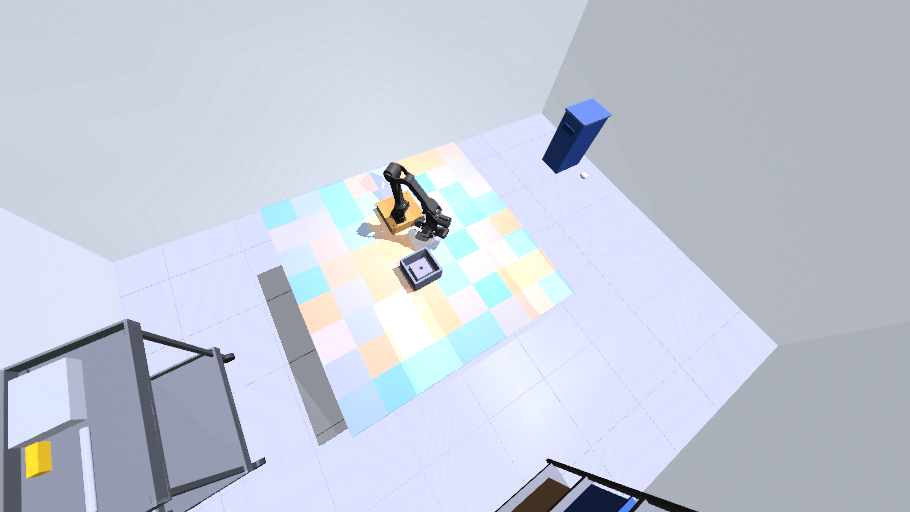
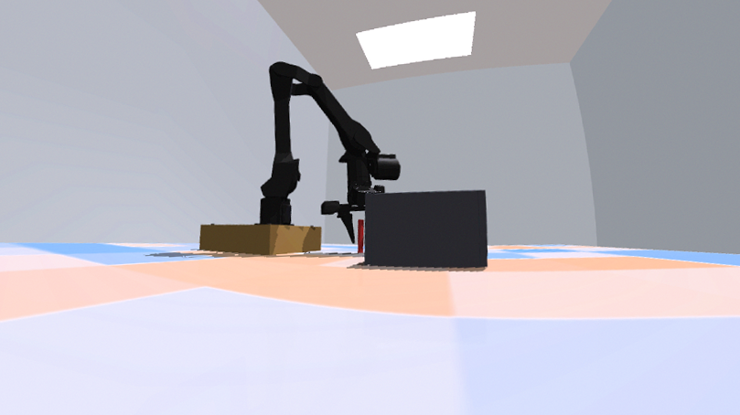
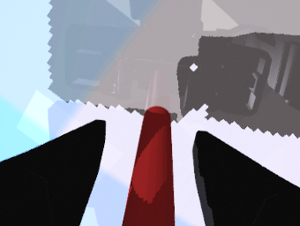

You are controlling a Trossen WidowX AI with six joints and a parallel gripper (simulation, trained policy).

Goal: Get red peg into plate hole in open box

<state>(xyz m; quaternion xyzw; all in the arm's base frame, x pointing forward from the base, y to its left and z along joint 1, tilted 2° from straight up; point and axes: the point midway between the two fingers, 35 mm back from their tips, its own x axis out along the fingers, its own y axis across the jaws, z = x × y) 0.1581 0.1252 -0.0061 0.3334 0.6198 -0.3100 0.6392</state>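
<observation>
The grey box lies 170 mm ahead of my gripper tip and 150 mm to the right of it. The rest, counted from my gripper tip: red peg: 20 mm above.
</observation>
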